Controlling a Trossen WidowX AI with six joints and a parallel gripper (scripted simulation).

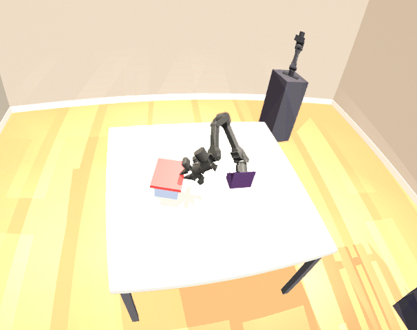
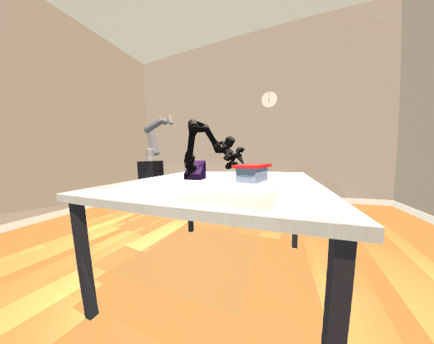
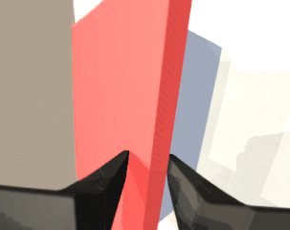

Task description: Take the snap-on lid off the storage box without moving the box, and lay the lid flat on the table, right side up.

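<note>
Now: gripper tip 7 cm short of the red lid, 3 cm to the left of it and 1 cm below it. The rest, counted from my gripper tip: pale blue storage box: 7 cm ahead, 5 cm below, 3 cm to the right.
</note>
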